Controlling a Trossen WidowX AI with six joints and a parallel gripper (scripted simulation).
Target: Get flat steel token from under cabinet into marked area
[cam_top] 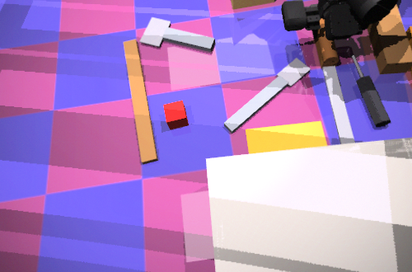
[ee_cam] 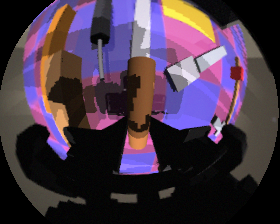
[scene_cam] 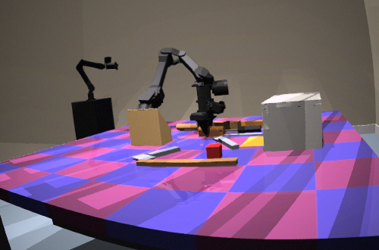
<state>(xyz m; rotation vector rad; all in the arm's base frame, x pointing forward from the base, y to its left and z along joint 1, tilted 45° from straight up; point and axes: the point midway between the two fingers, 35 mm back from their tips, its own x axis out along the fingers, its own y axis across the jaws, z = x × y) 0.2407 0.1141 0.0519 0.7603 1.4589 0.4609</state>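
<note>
The black screwdriver lies 14 cm ahead of my gripper tip and 4 cm to the left of it. Also, from my gripper tip: grey t-shaped tool (32 cm to the right, 10 cm behind); then wooden block (14 cm to the left, 5 cm behind, 1 cm above); then grey paddle-ended bar (13 cm to the right, 9 cm ahead).
</note>
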